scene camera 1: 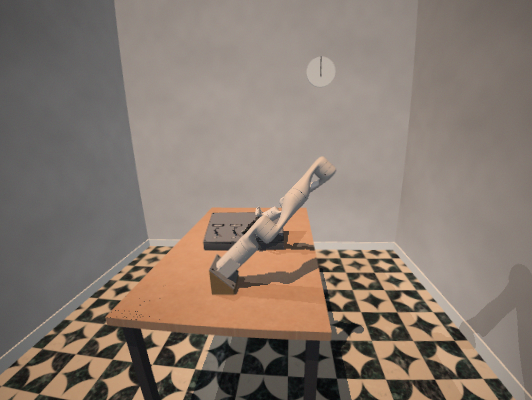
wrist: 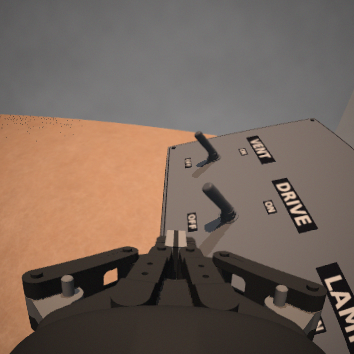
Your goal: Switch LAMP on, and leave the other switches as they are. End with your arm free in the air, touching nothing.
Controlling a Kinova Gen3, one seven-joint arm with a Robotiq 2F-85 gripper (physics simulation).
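A grey switch panel lies on the table. In the wrist view the VENT lever and the DRIVE lever both tilt toward their OFF labels. The LAMP label is partly cut off at the lower right, with part of an ON label beside it. The LAMP lever does not show in the wrist view; my gripper covers that part of the panel. My gripper is shut with nothing between its fingertips, at the panel's OFF side near the DRIVE lever. In the scene view the arm largely hides the gripper; contact cannot be told.
The wooden table carries the panel and the arm's base. The arm leans over the panel's right part, its elbow high to the right. A round clock is on the back wall.
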